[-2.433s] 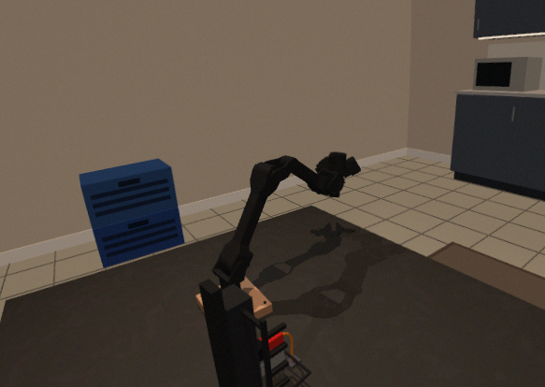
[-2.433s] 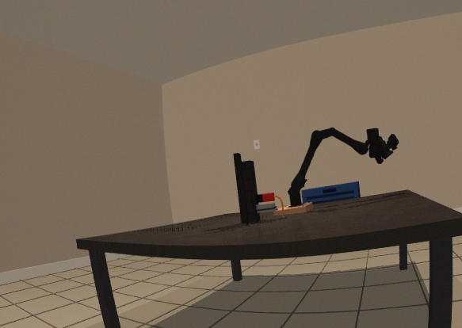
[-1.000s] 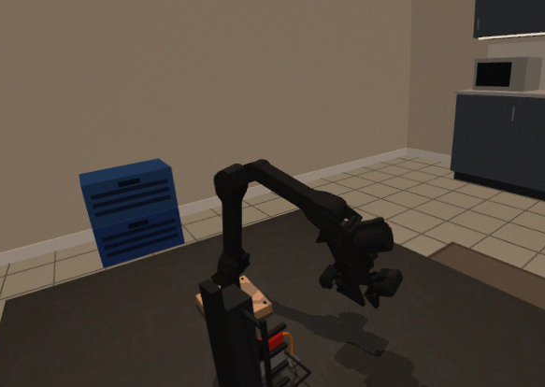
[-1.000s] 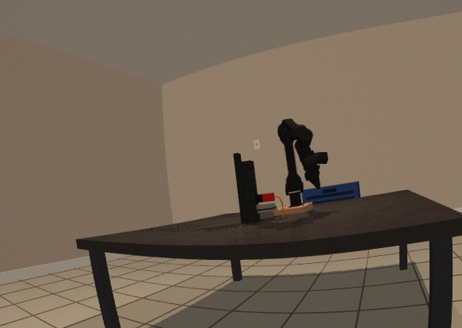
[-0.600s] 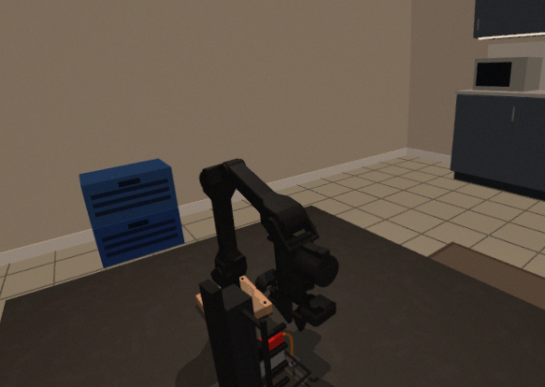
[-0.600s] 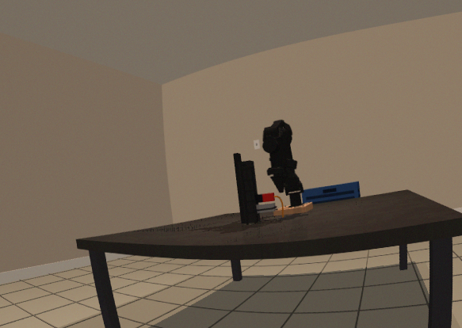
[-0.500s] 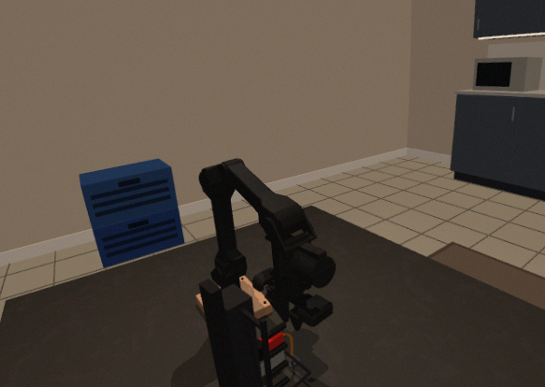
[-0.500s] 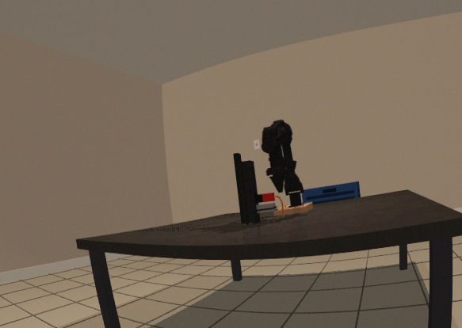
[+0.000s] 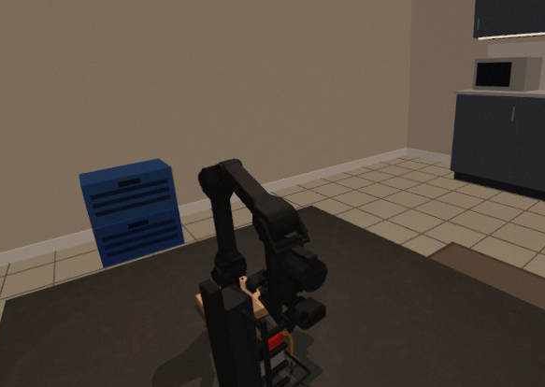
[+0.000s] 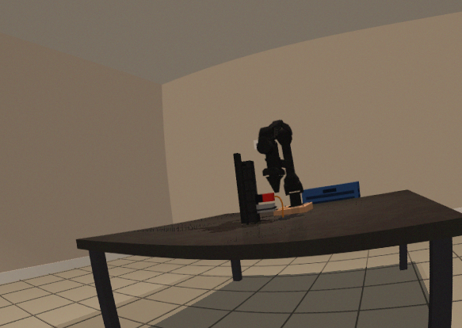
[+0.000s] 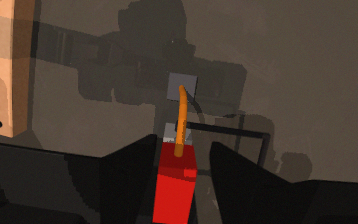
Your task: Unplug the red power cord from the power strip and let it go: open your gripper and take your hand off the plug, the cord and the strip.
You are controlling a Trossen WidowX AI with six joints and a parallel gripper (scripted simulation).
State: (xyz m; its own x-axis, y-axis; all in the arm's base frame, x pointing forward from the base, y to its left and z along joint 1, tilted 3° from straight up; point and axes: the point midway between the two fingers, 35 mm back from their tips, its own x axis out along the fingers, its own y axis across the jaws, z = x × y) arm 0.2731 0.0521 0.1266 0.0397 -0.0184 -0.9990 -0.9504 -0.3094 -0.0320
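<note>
My gripper tip is now 5 cm to the left of the red plug, 2 cm short of it and 1 cm above it. Round my gripper tip: black stand (15 cm to the right, 5 cm ahead, 4 cm above).
</note>
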